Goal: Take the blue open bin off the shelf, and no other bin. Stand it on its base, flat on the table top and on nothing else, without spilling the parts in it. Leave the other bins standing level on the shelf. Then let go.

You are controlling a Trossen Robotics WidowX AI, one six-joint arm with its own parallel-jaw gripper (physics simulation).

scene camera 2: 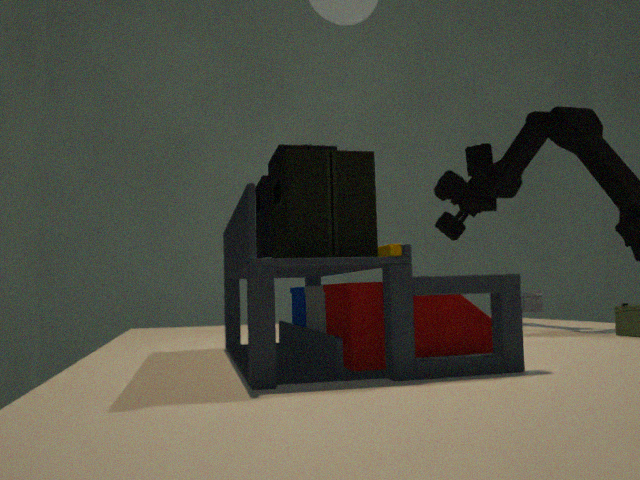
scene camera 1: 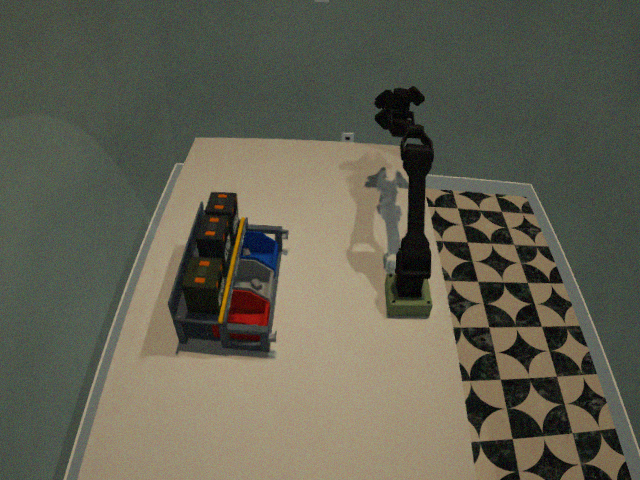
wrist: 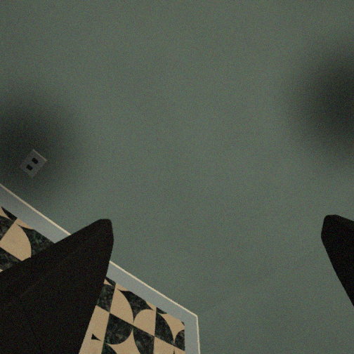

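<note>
The blue open bin stands in the lower level of the grey shelf, at the end farther from scene camera 1. A small grey part shows inside it. The grey bin stands beside it in the middle, with parts in it, and the red bin stands at the near end. My gripper is open and empty, high above the table and apart from the shelf. The bins do not show in the wrist view.
Several dark boxes with orange marks stand on the shelf's upper level, behind a yellow strip. The arm's green base stands on the table top, beside a black-and-beige patterned strip.
</note>
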